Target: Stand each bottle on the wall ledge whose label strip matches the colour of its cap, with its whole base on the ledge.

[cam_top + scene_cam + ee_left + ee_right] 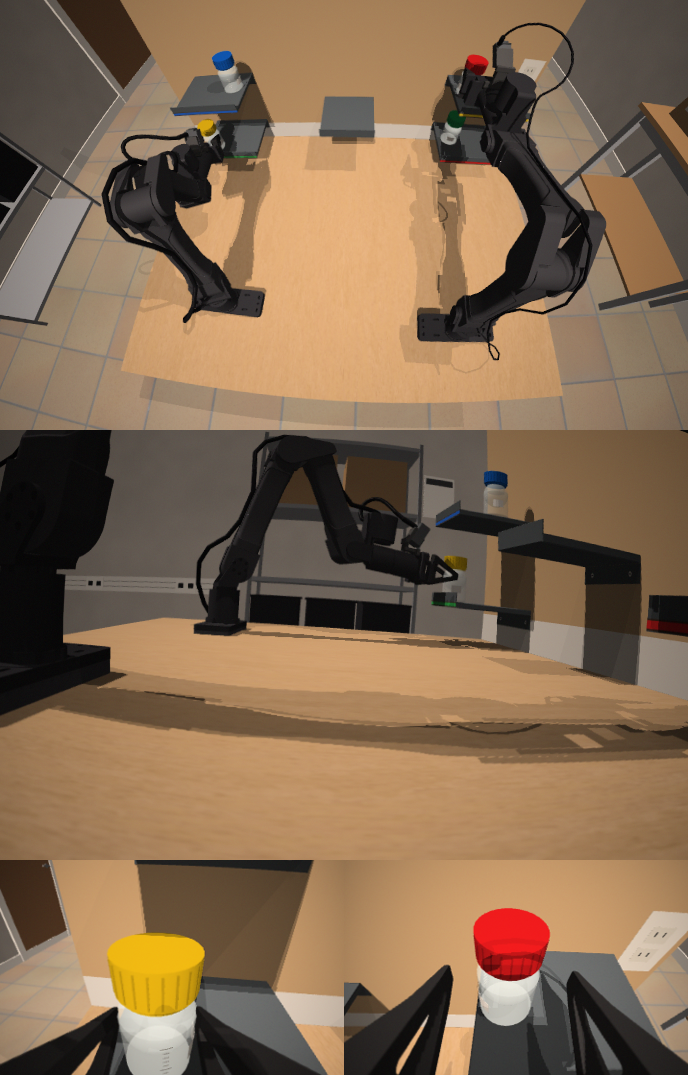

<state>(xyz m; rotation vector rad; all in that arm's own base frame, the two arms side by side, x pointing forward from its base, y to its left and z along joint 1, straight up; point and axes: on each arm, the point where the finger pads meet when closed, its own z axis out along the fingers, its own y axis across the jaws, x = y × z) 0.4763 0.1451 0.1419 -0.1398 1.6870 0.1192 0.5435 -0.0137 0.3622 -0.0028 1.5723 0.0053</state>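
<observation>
My right hand is 4 cm short of the red-capped bottle and 5 cm above it. Also, from my right hand: blue-capped bottle (67 cm to the left, 5 cm below); then green-capped bottle (5 cm ahead, 24 cm below); then yellow-capped bottle (6 cm behind, 78 cm to the left, 24 cm below).
</observation>
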